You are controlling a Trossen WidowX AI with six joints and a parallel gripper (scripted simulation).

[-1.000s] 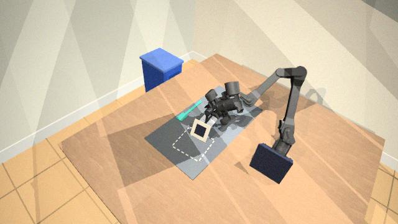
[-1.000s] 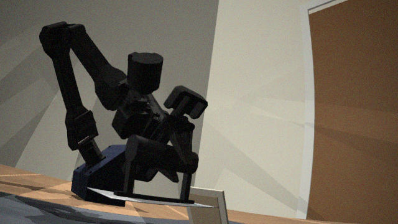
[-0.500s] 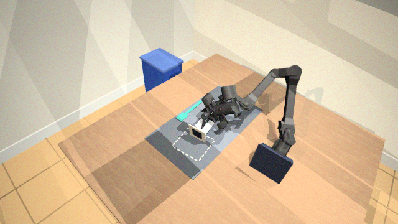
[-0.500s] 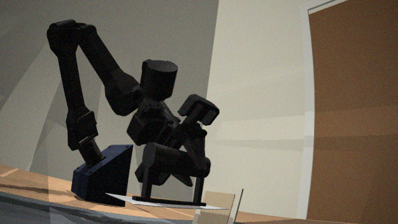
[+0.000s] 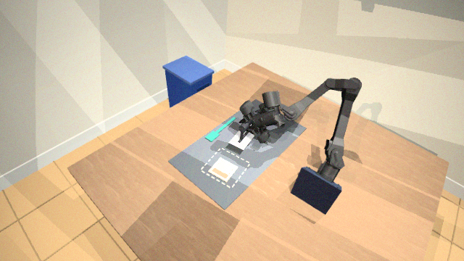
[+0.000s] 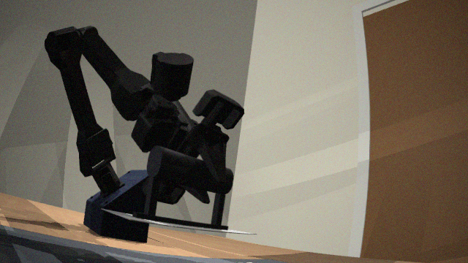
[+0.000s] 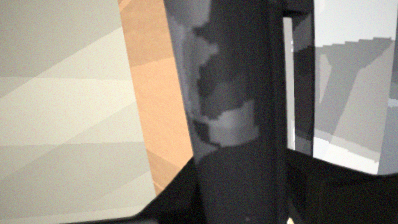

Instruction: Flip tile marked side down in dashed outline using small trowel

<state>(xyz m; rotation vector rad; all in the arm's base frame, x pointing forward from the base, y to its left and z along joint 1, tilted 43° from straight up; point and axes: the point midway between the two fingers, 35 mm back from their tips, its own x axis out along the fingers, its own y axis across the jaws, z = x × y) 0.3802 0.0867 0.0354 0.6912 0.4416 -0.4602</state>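
The grey mat lies 10 mm behind my gripper tip, 20 mm to the right of it and 140 mm below it. Round my gripper tip: white tile (60 mm behind, 160 mm to the left, 120 mm below); teal flat tool (120 mm ahead, 20 mm to the left, 110 mm below); small trowel (20 mm behind, 10 mm below).
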